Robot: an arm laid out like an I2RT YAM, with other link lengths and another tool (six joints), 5 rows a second.
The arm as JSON. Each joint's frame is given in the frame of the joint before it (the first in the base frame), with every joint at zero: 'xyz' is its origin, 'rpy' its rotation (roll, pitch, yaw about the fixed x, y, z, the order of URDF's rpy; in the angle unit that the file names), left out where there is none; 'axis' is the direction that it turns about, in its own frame. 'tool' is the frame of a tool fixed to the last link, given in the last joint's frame.
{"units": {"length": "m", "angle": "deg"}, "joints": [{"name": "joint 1", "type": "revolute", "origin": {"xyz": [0.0, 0.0, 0.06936], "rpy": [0.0, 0.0, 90.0]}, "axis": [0.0, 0.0, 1.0]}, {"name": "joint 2", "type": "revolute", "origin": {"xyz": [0.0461, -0.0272, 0.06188], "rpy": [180.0, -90.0, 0.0]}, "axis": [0.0, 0.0, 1.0]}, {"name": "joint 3", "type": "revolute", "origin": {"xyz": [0.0, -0.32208, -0.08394], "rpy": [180.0, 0.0, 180.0]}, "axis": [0.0, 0.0, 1.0]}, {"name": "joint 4", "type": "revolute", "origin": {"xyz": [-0.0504, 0.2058, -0.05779], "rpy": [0.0, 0.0, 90.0]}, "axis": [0.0, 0.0, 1.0]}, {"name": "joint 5", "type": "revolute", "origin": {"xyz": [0.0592, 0.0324, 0.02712], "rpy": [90.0, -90.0, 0.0]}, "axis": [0.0, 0.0, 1.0]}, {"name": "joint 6", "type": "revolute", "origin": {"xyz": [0.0, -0.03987, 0.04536], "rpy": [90.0, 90.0, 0.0]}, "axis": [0.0, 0.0, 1.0]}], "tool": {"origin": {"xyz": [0.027, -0.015, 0.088], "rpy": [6.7, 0.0, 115.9]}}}
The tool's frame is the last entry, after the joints.
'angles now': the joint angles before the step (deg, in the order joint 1, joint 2, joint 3, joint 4, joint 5, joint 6). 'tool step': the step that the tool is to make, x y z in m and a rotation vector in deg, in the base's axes. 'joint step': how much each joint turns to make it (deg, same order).
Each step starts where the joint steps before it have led.
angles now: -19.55 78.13 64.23 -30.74 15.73 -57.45
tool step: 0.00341 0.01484 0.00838 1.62 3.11 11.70
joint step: -1.20 1.29 4.94 -5.40 -9.38 -9.05
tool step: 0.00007 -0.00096 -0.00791 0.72 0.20 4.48
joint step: -2.32 0.54 -1.60 1.99 -5.12 -4.53
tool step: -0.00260 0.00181 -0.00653 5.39 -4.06 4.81
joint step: -4.63 -0.43 -4.04 4.80 -11.32 -2.19
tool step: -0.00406 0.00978 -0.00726 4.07 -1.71 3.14
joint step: -1.19 -0.57 -3.37 2.37 -6.17 -0.01
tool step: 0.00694 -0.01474 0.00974 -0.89 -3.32 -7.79
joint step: 0.09 -0.77 -0.19 4.24 5.17 6.19
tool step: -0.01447 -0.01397 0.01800 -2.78 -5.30 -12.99
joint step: 0.86 -5.53 -2.59 3.91 10.95 8.52
